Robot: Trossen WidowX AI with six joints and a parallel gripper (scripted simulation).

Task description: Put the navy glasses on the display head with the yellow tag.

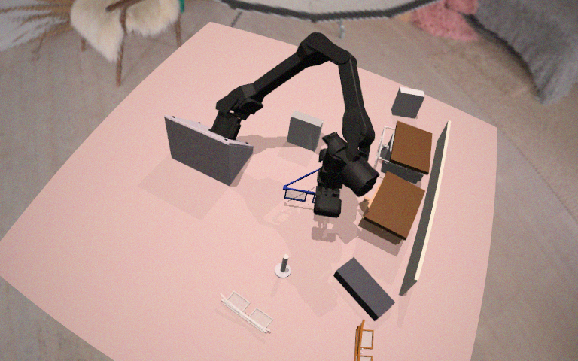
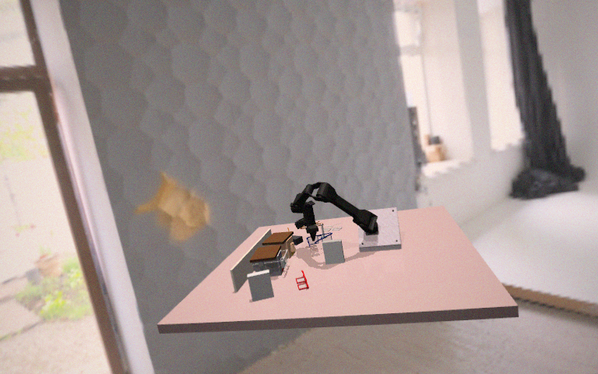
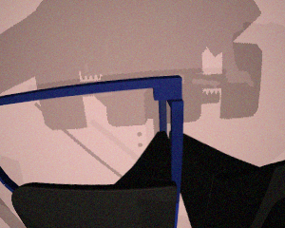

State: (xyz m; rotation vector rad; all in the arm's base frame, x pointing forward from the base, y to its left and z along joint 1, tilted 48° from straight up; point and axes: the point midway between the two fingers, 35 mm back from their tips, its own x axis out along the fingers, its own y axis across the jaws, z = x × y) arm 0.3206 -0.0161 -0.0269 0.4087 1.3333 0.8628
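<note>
The white stand lies 1 cm behind my gripper tip, 21 cm to the right of it and 3 cm below it. Round my gripper tip: dark block (19 cm ahead, 17 cm to the right, 4 cm below); then long panel (28 cm ahead, 16 cm to the left).
</note>
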